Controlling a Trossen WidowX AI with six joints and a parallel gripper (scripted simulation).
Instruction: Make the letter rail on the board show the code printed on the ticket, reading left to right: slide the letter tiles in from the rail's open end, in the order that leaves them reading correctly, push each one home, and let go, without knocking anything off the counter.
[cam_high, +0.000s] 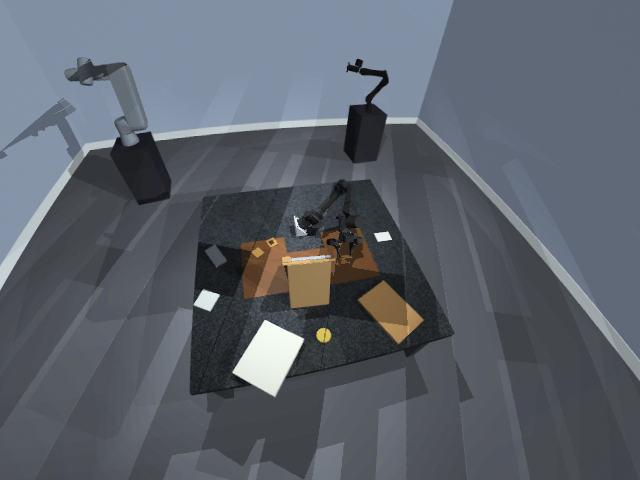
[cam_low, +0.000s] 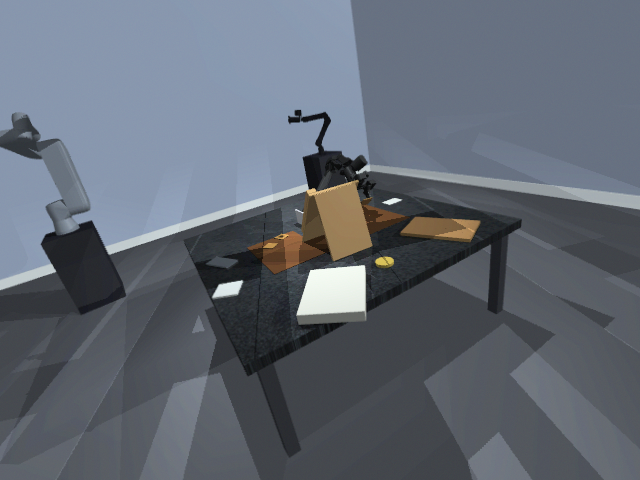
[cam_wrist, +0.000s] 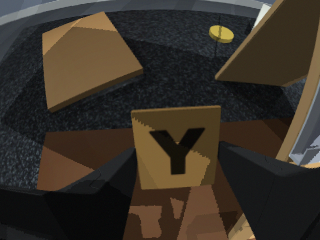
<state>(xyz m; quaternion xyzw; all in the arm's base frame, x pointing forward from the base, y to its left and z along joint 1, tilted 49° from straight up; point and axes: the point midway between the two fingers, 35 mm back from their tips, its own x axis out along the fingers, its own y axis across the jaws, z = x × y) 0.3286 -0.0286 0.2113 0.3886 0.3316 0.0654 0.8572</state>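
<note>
My gripper tip is now 8 cm past the white ticket, 13 cm to the left of it and 6 cm above it. Round my gripper tip: white box 34 cm ahead, 50 cm to the right, 12 cm below; brown mat 17 cm behind, 16 cm to the right, 13 cm below; flat tan slab 31 cm ahead, 15 cm to the left, 13 cm below.
</note>
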